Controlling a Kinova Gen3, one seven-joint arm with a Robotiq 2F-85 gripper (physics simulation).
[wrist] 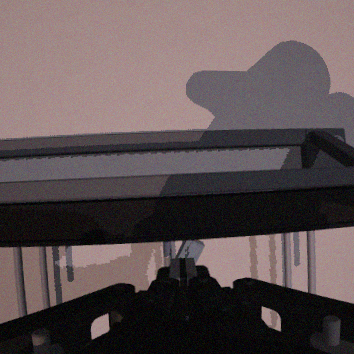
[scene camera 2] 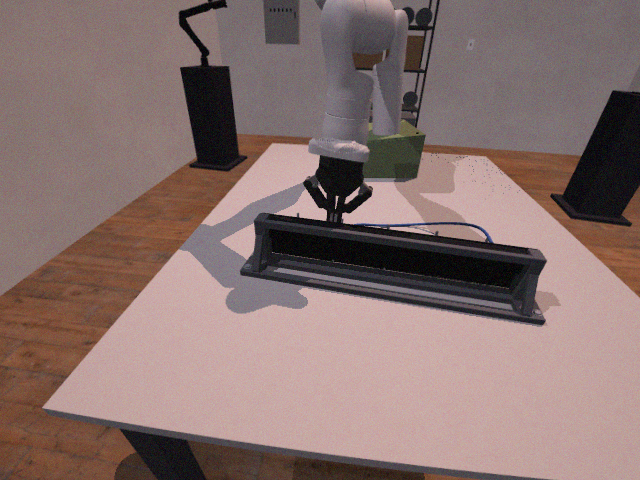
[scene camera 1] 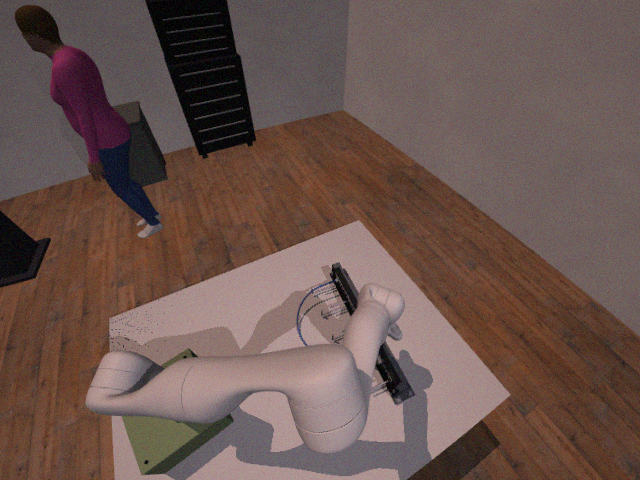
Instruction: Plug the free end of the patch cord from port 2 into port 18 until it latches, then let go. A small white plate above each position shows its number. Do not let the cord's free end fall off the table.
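Places are measured from the arm's base along level axes (x back, y right, z up), in centimetres.
Pixels of known places: gripper, fingertip midpoint: (wrist: 182, 273); arm's base, origin of the base link: (scene camera 2: 386, 131).
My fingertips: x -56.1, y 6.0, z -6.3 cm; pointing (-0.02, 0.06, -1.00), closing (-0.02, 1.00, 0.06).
Note:
Ahead of a thing's pixels: the offset from my fingertips to its top centre. "spot": to the spot under its first point. Level surfaces: height alone.
The black patch panel {dy -10.9, dx -0.8, dz +3.1 cm} (scene camera 1: 397, 381) (scene camera 2: 413, 242) (wrist: 75, 220) stands across the table. A blue patch cord {spot: dy -22.3, dx +17.0, dz -4.2 cm} (scene camera 1: 298, 317) (scene camera 2: 449, 223) arcs out behind it, from near the panel's far end in scene camera 1. The cord's pale clear plug {dy +0.4, dx -0.9, dz +0.0 cm} (wrist: 192, 250) shows tilted just beyond and beside my fingertips in the wrist view; its blue boot is hidden. My gripper (scene camera 2: 334, 218) (wrist: 182, 273) points down close behind the panel. Its fingertips are together, and I see nothing clearly held between them. Port numbers and port openings cannot be read.
A green box (scene camera 1: 170, 439) (scene camera 2: 390, 155) stands on the white table {dz -7.0 cm} (scene camera 1: 444, 372) (scene camera 2: 310, 372) beyond the gripper in scene camera 2. Thin upright rods (wrist: 286, 260) (wrist: 45, 275) stand behind the panel on both sides of the fingers. A person (scene camera 1: 90, 103) is on the floor away from the table.

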